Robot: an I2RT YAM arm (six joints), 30 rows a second.
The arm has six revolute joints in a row. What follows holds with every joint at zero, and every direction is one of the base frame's. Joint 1 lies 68.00 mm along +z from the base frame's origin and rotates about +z. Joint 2 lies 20.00 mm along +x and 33.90 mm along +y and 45.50 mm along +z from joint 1 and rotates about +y. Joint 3 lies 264.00 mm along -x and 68.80 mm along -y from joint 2 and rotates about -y. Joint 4 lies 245.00 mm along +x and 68.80 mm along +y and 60.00 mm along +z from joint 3 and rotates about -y. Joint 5 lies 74.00 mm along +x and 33.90 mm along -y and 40.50 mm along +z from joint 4 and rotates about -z. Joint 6 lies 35.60 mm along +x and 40.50 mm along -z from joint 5 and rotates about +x. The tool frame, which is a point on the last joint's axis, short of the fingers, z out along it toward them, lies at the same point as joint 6; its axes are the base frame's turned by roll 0.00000, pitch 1.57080 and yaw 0.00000 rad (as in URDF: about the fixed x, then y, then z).
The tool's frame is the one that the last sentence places.
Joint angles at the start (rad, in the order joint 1, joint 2, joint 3, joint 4, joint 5, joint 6):
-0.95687 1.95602 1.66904 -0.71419 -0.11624 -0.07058
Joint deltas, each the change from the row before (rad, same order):
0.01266 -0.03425 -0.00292 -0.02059 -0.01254 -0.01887
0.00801 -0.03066 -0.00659 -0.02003 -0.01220 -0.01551
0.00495 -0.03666 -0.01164 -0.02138 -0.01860 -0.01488
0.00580 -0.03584 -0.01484 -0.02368 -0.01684 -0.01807
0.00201 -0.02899 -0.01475 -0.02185 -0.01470 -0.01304
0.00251 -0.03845 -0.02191 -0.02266 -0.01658 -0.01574
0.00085 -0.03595 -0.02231 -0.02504 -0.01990 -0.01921
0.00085 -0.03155 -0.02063 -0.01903 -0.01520 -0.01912
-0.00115 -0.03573 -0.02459 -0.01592 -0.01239 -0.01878
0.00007 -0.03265 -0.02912 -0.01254 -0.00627 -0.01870
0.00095 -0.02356 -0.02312 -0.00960 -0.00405 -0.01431
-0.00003 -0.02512 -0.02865 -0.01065 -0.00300 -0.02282
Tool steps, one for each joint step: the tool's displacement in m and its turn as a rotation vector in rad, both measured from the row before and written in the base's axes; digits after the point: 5 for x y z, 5 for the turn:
0.00052 0.00933 0.01184 -0.01042 -0.00786 0.03520
-0.00126 0.00815 0.00903 -0.00392 -0.00501 0.02756
-0.00326 0.00893 0.00949 -0.00034 -0.00940 0.02750
-0.00347 0.00951 0.00770 0.00222 -0.00354 0.02996
-0.00403 0.00751 0.00498 0.00733 -0.00104 0.02080
-0.00536 0.00963 0.00591 0.00573 -0.00259 0.02447
-0.00575 0.00922 0.00442 0.00985 -0.00097 0.02735
-0.00502 0.00796 0.00345 0.00478 -0.00024 0.02467
-0.00616 0.00813 0.00351 0.00076 -0.00075 0.02084
-0.00561 0.00777 0.00095 0.00096 0.00572 0.01879
-0.00395 0.00593 -0.00016 0.00218 0.00611 0.01490
-0.00470 0.00631 -0.00157 0.00141 0.01161 0.02055

